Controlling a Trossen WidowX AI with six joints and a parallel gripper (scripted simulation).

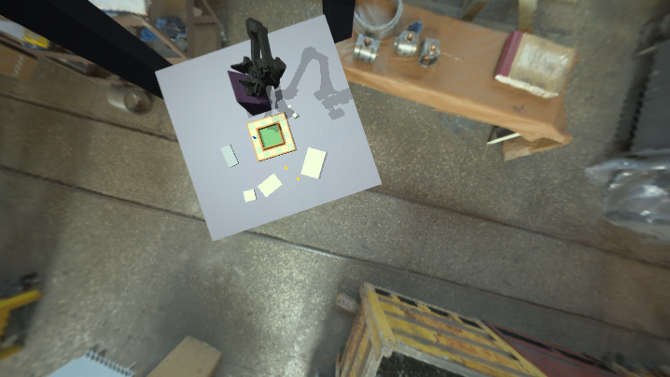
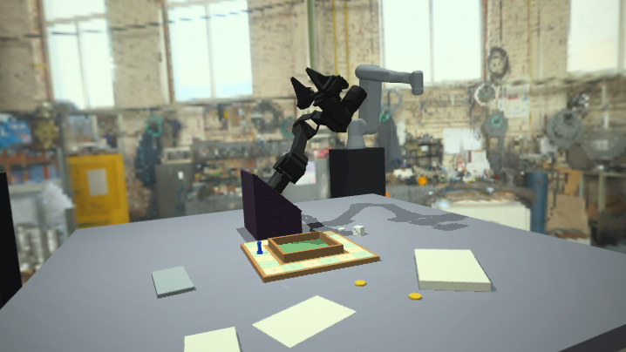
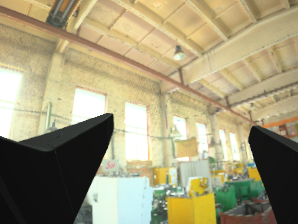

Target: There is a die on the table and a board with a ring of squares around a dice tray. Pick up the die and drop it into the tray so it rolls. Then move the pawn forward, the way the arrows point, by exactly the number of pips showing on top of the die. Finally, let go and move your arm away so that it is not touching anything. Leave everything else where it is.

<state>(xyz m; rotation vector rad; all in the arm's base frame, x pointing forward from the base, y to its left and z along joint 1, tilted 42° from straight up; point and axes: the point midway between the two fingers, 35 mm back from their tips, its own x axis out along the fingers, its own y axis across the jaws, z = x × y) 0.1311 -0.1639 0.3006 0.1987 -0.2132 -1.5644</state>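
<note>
Right now my gripper tip is 48 cm above the white die, 15 cm to the right of it and 4 cm short of it. The rest, counted from my gripper tip: blue pawn (46 cm below, 17 cm to the right, 9 cm ahead); grey tile (48 cm below, 39 cm to the right, 15 cm ahead); small white disc (49 cm below, 14 cm to the left, 4 cm behind).
</note>
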